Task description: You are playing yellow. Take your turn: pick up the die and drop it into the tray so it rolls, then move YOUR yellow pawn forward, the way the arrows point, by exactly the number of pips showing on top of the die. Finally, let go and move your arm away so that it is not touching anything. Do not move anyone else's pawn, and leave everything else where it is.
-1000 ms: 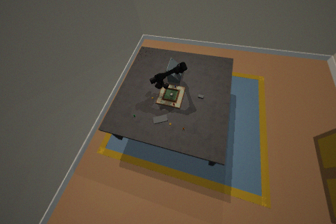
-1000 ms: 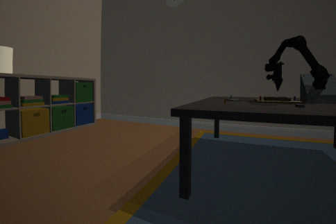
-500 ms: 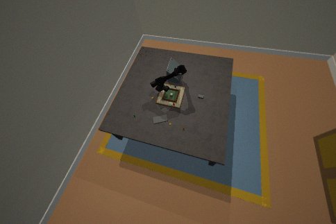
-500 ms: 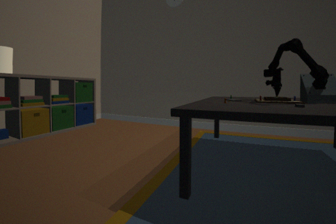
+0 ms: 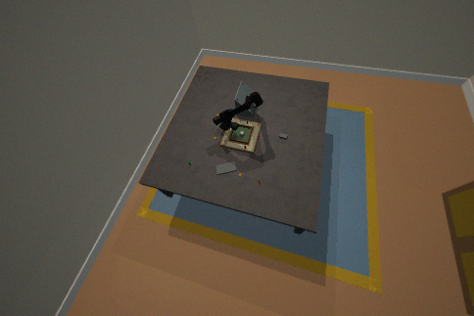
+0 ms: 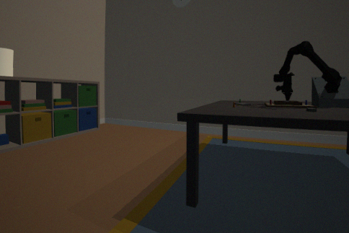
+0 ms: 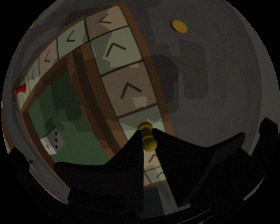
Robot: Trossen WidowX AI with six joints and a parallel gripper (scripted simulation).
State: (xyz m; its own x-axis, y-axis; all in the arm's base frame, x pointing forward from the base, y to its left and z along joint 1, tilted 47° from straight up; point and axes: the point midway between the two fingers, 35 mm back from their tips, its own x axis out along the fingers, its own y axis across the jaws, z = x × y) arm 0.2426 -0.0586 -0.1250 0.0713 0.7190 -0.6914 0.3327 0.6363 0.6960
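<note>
Now: gripper tip 10 mm below the yellow pawn. Round my gripper tip: grey flat card 340 mm ahead, 50 mm to the left, 20 mm below; then white die 120 mm to the left, 40 mm ahead; then red pawn 170 mm to the left, 150 mm ahead.
</note>
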